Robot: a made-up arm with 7 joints.
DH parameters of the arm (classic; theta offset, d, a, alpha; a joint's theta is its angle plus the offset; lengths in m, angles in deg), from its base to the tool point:
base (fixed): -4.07 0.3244 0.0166 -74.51
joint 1: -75.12 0.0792 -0.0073 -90
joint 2: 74 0.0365 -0.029 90
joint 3: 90 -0.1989 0.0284 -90
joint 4: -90 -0.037 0.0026 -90
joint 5: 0 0.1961 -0.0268 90
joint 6: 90 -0.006 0.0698 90
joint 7: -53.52 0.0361 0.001 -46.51
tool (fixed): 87.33 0.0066 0 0
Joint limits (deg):
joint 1: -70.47..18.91
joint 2: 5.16..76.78
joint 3: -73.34..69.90
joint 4: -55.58..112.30
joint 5: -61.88..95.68
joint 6: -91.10..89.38
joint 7: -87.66..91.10
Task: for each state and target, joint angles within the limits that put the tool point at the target. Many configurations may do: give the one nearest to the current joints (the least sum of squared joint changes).
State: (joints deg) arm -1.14 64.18 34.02 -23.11 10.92 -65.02 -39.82
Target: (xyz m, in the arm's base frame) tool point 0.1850 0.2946 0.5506
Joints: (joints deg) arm -25.50 72.58 69.90 6.92 5.83 -46.89 -39.25
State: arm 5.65 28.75 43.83 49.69 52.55 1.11 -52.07
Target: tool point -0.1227 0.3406 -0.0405
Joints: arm 18.91 30.08 42.67 85.03 54.34 3.48 -52.91
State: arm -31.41 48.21 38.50 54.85 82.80 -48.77 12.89
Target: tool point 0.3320 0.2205 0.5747
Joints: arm -70.47 59.03 23.70 14.83 76.94 -23.69 11.56
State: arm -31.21 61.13 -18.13 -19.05 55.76 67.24 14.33
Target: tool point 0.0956 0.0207 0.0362
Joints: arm 5.95 47.11 -64.43 -23.37 49.23 57.18 14.29
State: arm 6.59 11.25 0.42 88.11 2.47 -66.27 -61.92
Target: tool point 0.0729 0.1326 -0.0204
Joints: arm 1.35 13.85 -4.03 74.99 1.71 -91.10 -61.95
